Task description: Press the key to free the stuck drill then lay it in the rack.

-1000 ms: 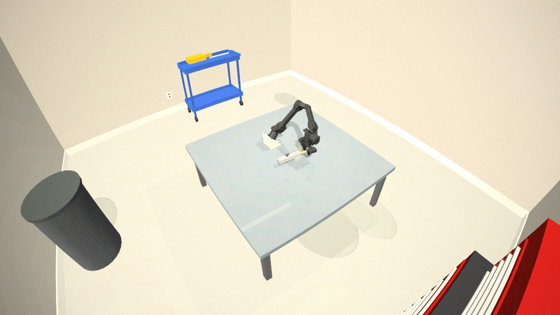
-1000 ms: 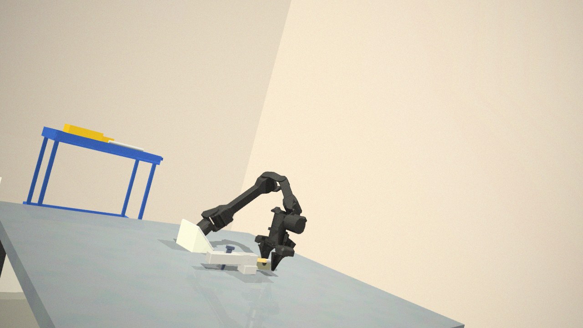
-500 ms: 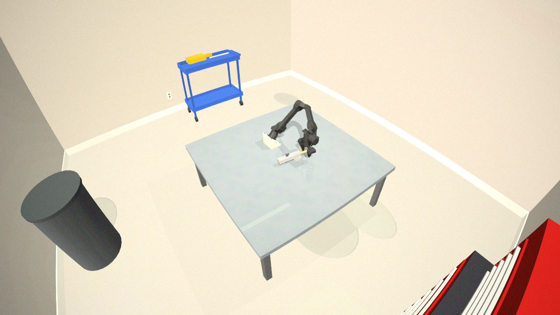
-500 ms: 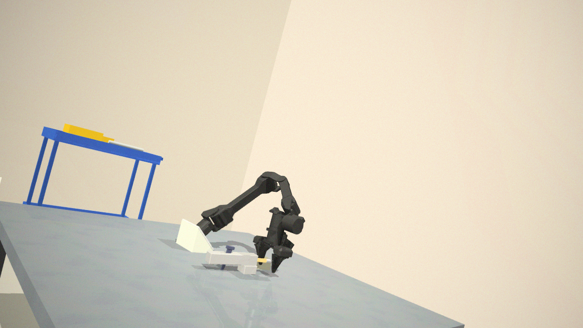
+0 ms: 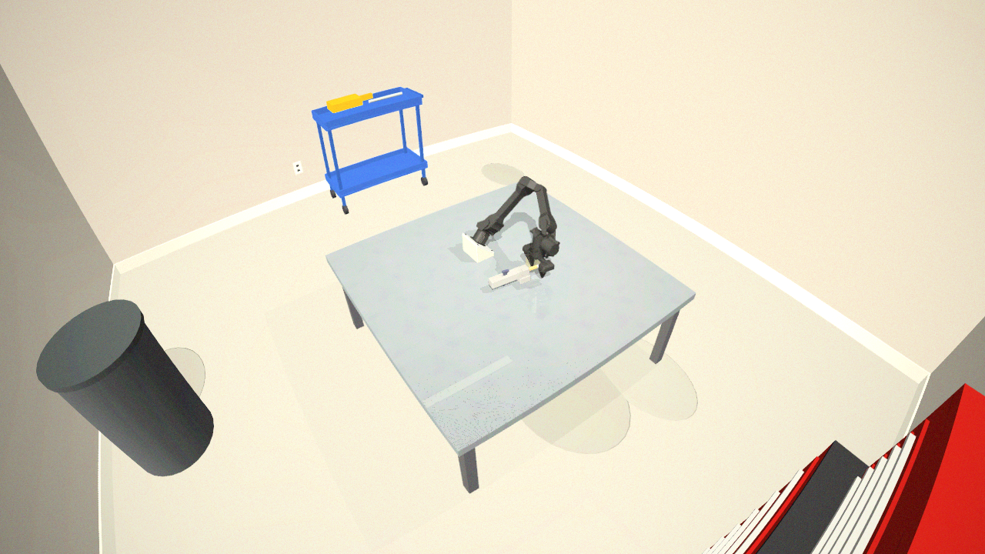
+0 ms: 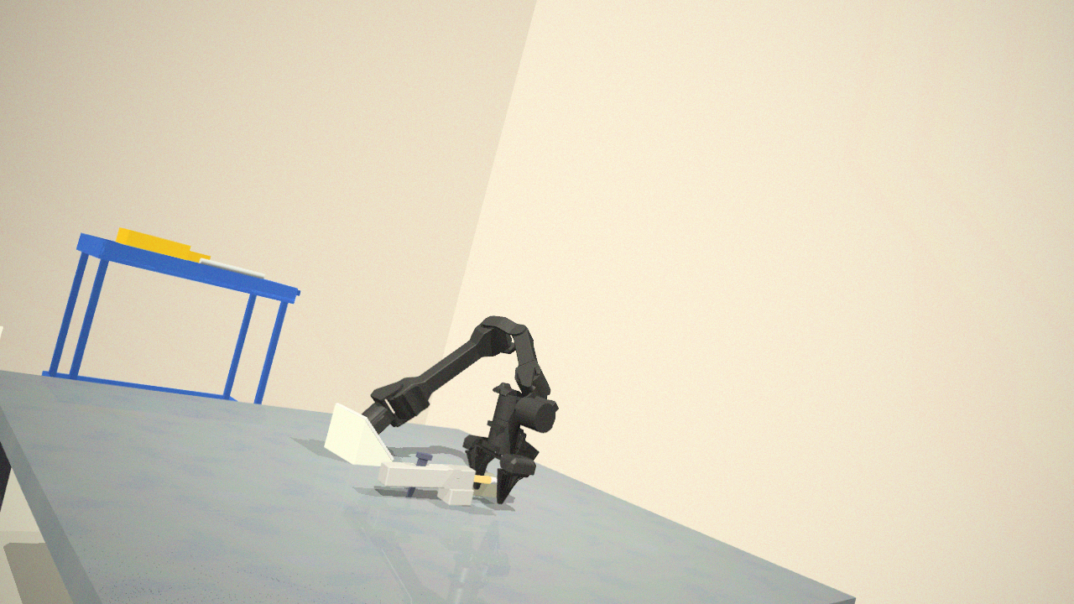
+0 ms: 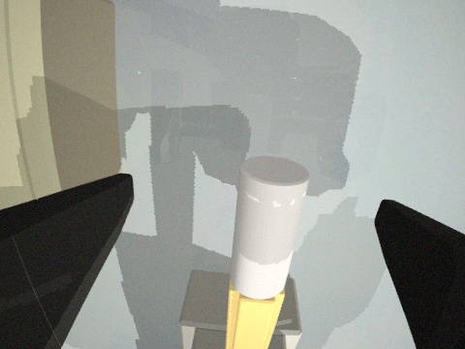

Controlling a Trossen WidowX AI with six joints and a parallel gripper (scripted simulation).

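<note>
Right now the drill is 4 cm to the right of my gripper tip and 3 cm above it. From my gripper tip the other things lie so: dark blue key 16 cm to the right, 4 cm above, 2 cm behind; then rack 7 cm behind, 4 cm to the left.
</note>
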